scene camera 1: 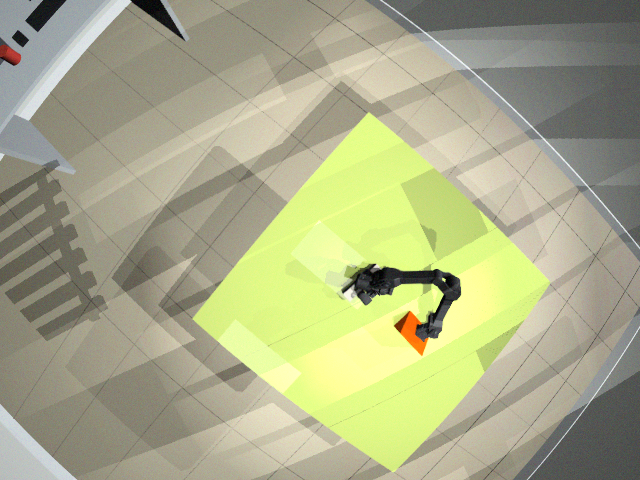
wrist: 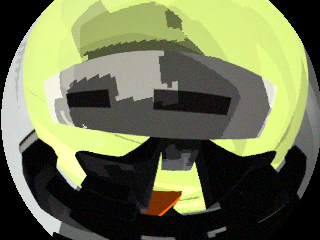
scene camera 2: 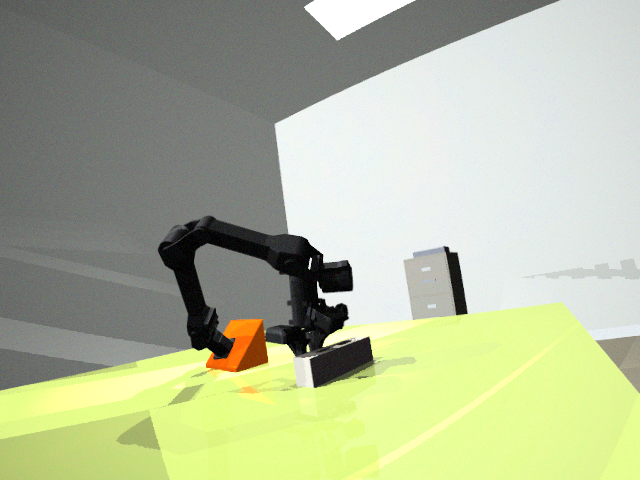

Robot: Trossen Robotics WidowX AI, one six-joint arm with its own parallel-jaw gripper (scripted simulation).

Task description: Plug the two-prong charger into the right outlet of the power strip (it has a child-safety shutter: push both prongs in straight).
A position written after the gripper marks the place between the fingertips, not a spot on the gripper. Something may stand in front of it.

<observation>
In view: the gripper (scene camera 2: 310,367) and a grey charger (wrist: 176,154).
The gripper is seen too in the wrist view (wrist: 176,134).
</observation>
